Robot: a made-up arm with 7 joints.
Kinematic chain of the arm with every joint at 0, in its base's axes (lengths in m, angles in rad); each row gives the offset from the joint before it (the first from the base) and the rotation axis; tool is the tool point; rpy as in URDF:
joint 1: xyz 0 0 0.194 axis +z
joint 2: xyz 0 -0.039 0.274 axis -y
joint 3: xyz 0 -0.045 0.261 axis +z
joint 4: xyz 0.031 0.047 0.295 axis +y
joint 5: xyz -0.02 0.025 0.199 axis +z
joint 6: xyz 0 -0.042 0.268 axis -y
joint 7: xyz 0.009 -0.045 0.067 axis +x
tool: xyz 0 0 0 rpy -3.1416 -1.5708 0
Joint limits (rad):
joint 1: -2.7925..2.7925
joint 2: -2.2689..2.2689
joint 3: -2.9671..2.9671
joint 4: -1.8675..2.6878
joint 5: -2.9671..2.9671
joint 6: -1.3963..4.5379
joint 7: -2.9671..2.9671
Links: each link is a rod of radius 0.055 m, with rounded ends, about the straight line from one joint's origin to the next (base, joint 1, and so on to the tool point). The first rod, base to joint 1, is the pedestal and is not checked.
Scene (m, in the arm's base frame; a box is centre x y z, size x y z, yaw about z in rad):
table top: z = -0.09
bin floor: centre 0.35 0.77 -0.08 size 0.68 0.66 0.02 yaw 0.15
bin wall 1: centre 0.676 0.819 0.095 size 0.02 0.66 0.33 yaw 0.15
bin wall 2: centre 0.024 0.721 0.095 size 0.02 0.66 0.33 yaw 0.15
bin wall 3: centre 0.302 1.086 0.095 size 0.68 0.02 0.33 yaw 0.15
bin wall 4: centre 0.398 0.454 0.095 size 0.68 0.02 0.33 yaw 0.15
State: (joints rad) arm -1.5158 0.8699 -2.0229 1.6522 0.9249 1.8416 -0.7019
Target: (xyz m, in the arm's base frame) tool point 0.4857 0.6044 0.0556
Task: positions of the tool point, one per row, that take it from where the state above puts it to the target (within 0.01 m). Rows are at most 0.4 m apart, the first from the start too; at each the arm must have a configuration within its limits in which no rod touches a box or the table.
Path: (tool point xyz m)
1: -0.2845 0.7525 0.4963
2: 0.0562 0.8392 0.3746
3: 0.3030 0.7666 0.2129
4: 0.4857 0.6044 0.0556

